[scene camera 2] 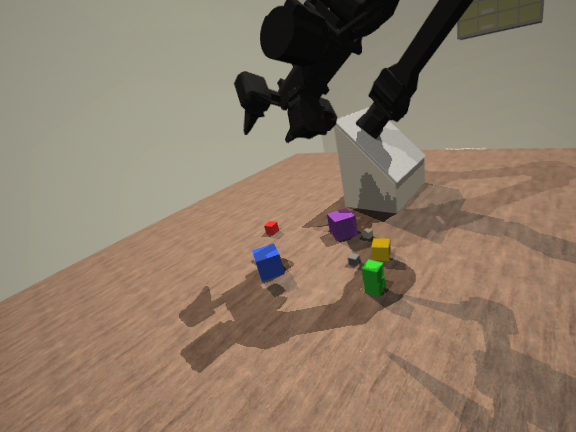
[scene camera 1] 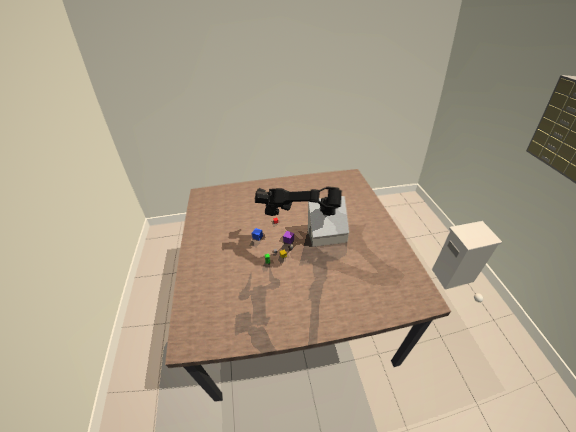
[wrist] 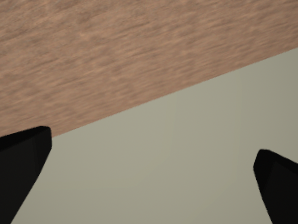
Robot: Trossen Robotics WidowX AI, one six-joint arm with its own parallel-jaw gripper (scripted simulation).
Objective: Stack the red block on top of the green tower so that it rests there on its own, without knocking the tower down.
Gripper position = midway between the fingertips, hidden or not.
Observation:
My gripper [scene camera 2: 266,137] is open, with nothing in its grasp. I also see a blue cube [scene camera 2: 267,258] and a purple cube [scene camera 2: 343,224].
My gripper is seen too in the wrist view [wrist: 155,148]. The wrist view does not show the blue cube: it is out of frame. The wrist view does not show the purple cube: it is out of frame.

